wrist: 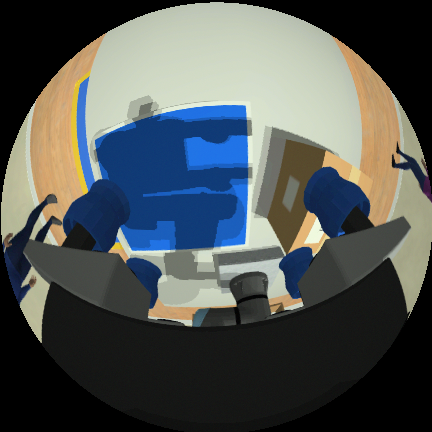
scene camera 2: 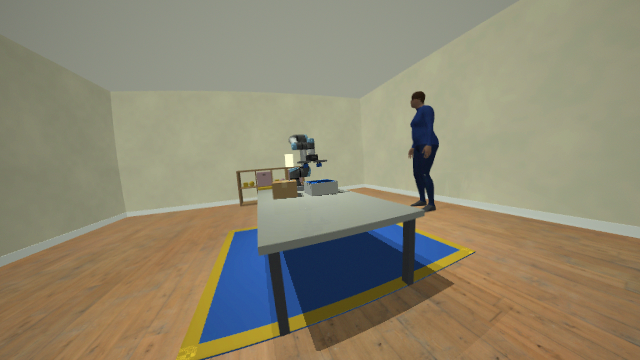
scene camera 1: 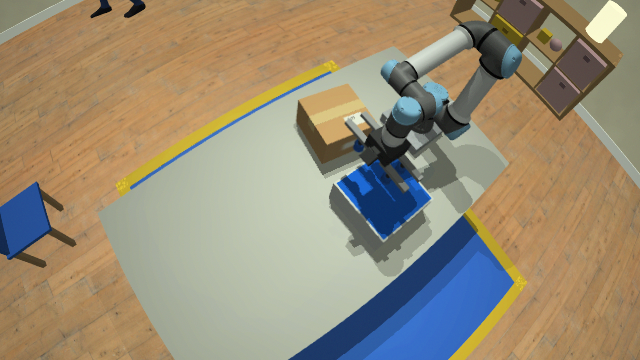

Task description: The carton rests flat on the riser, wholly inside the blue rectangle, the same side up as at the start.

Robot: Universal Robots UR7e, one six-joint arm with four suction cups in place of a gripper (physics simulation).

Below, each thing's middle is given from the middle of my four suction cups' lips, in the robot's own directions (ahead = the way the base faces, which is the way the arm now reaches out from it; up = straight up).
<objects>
Right now the riser (scene camera 1: 377,211) is 230 mm below my suction cup, 80 mm to the left of it and 30 mm behind it. From my suction cup the other things lie so: brown cardboard carton (scene camera 1: 321,116) 290 mm to the right, 210 mm below, 80 mm behind.
</objects>
